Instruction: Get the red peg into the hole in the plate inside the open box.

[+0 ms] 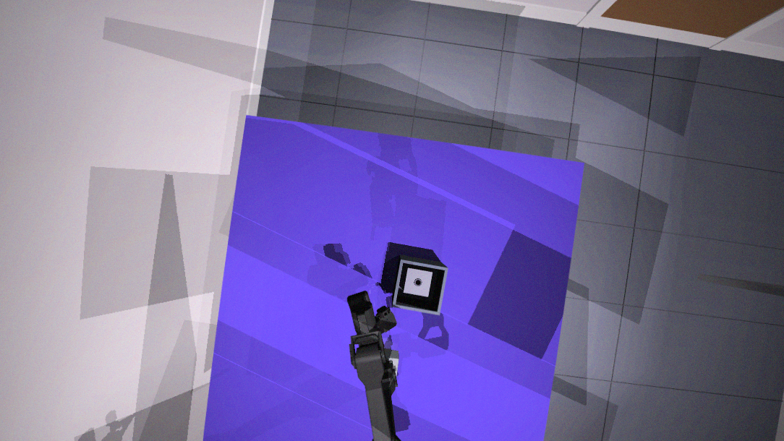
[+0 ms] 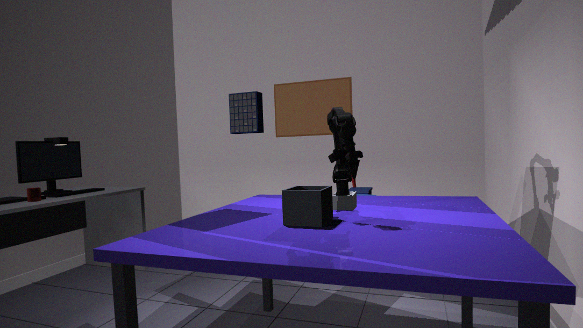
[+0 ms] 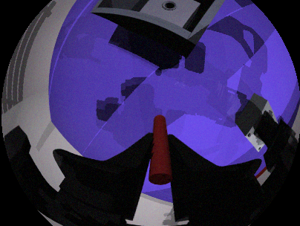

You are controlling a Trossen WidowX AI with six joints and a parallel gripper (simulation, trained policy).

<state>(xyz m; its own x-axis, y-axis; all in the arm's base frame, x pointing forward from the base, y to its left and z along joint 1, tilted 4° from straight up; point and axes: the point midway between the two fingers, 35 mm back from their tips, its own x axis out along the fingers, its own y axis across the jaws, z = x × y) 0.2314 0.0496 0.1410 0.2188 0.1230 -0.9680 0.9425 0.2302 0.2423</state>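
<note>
Now: gripper tip 190 mm to the left of the plate, 120 mm above it and 60 mm short of it. From my gripper tip the other things lie so: red peg 10 mm above.
</note>
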